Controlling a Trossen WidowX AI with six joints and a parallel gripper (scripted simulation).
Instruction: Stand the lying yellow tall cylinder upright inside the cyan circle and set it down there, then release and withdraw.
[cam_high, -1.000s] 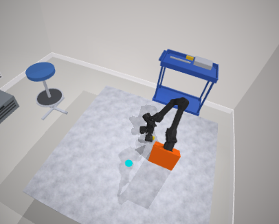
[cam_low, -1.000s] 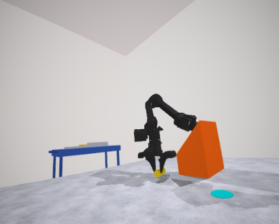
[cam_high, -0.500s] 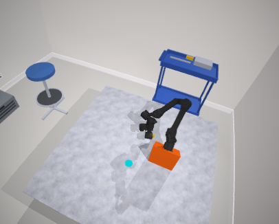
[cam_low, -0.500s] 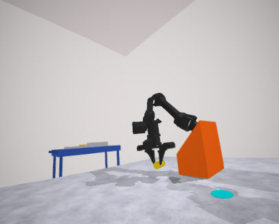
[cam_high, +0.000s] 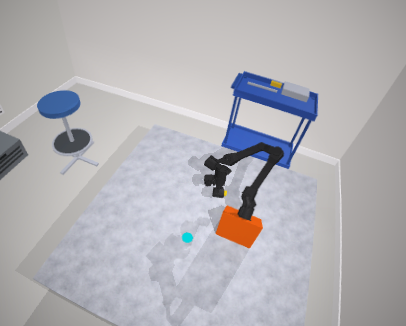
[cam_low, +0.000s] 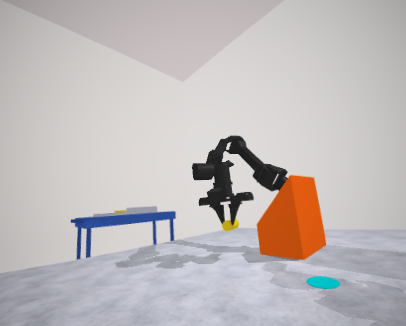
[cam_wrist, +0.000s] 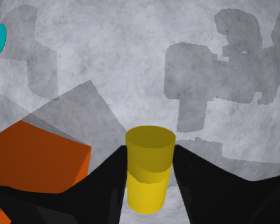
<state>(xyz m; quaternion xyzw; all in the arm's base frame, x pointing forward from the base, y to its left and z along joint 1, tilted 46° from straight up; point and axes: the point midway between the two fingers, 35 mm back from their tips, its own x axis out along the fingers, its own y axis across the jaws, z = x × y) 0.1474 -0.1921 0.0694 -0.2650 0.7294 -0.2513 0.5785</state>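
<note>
The cyan circle lies 100 mm ahead of my gripper tip, 280 mm to the left of it and 100 mm below it. From my gripper tip the other things lie so: yellow tall cylinder 20 mm behind.
</note>
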